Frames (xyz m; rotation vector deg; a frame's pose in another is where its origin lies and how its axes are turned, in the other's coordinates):
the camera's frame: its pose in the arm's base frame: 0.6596 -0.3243 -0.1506 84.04 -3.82 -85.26
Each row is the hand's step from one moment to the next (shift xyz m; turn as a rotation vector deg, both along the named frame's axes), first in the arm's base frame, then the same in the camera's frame.
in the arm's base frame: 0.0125 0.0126 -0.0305 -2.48 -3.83 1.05
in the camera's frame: 0.0167 -0.0185 -0.0249 1.14 1.12 4.40
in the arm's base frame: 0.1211 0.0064 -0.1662 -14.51 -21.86 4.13
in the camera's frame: 0.1445 -0.0393 -0.1410 7.78 5.00 24.90
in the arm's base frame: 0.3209 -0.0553 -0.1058 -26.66 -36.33 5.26
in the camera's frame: 0.1892 0.1469 -0.2446 13.47 5.79 42.93
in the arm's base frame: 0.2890 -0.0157 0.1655 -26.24 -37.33 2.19
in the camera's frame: -0.0395 0.2831 -0.1717 16.44 4.56 42.38
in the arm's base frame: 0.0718 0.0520 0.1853 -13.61 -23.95 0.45
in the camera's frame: -0.1500 0.1354 -0.0371 12.01 4.19 24.44
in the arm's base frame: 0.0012 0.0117 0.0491 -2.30 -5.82 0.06
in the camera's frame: -0.0427 0.0265 0.0052 3.20 1.58 5.15
